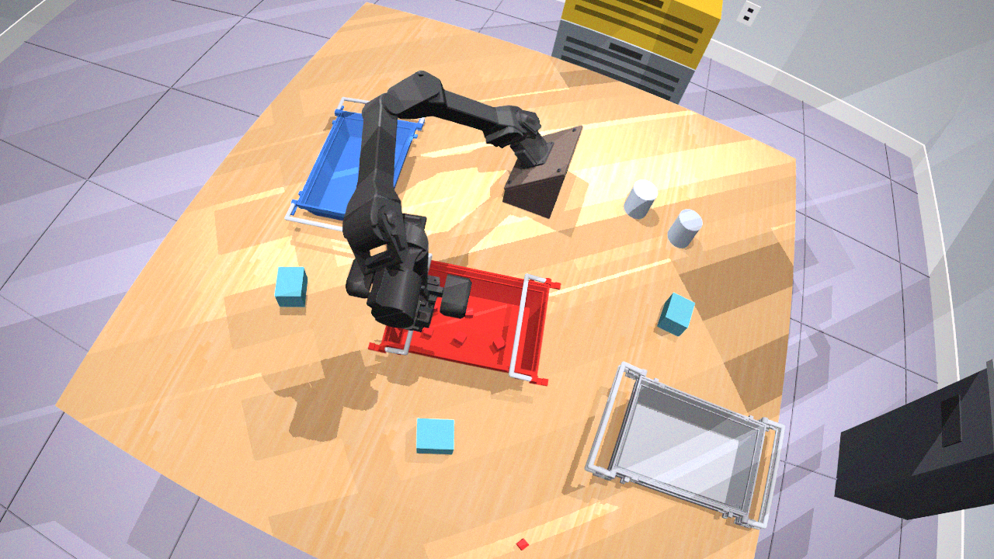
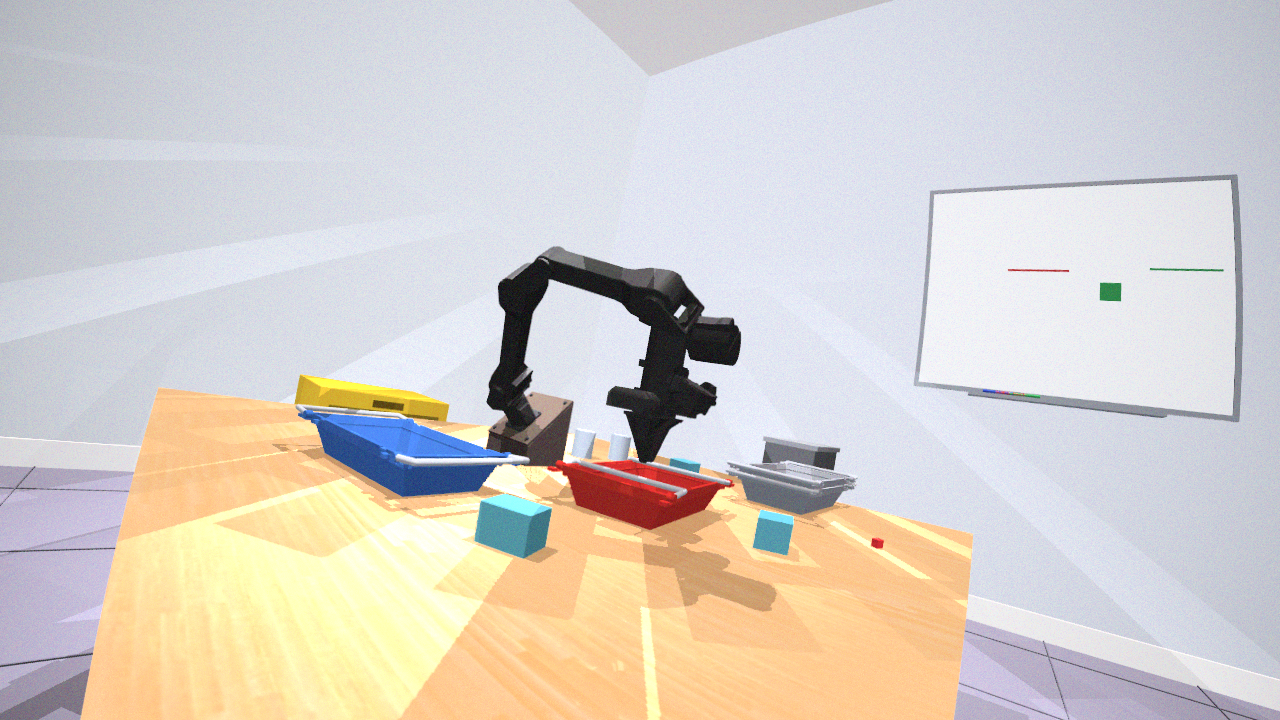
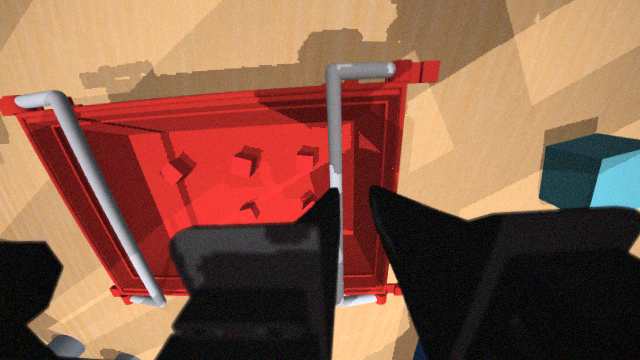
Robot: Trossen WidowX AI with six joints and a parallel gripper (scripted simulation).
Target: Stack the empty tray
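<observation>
Now: gripper tip 27 cm past the blue tray, 25 cm to the left of it and 5 cm above it.
</observation>
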